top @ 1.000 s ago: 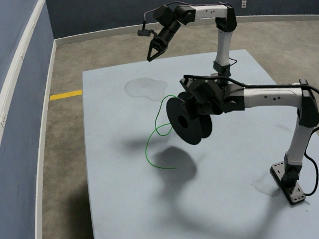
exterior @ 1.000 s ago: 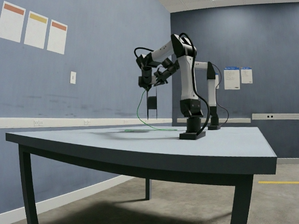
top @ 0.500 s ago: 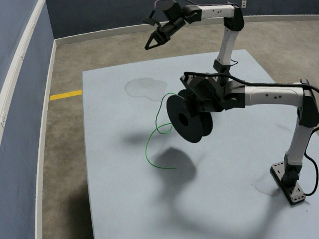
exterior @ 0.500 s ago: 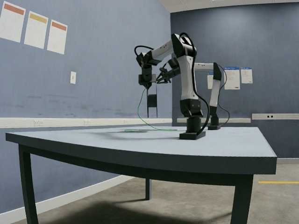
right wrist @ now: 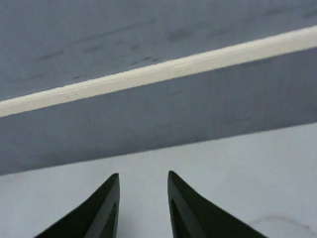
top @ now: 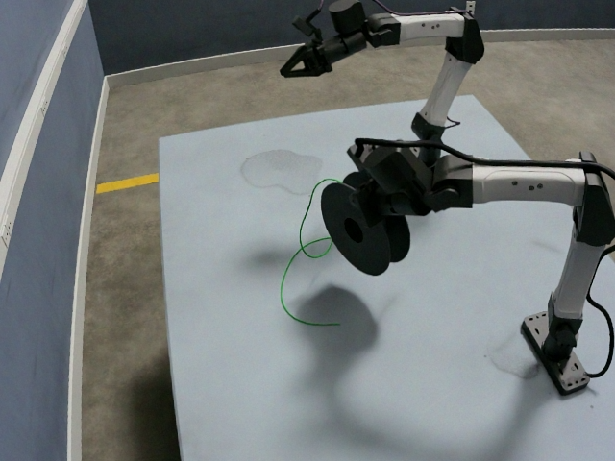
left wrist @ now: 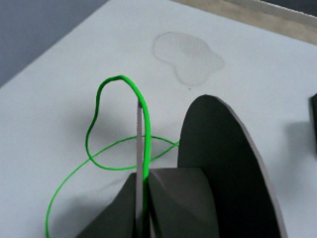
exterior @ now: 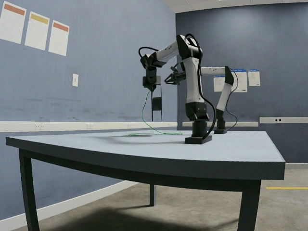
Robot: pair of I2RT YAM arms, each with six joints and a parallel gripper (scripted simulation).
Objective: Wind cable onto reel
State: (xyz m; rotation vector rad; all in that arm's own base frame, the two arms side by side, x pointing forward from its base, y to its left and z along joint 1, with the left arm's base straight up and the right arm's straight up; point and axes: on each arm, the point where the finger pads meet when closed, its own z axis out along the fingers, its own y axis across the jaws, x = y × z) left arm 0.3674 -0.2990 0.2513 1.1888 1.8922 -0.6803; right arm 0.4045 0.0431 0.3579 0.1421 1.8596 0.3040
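Right now the black reel is 80 mm below my left hand, 30 mm behind it and 10 mm to the right of it.
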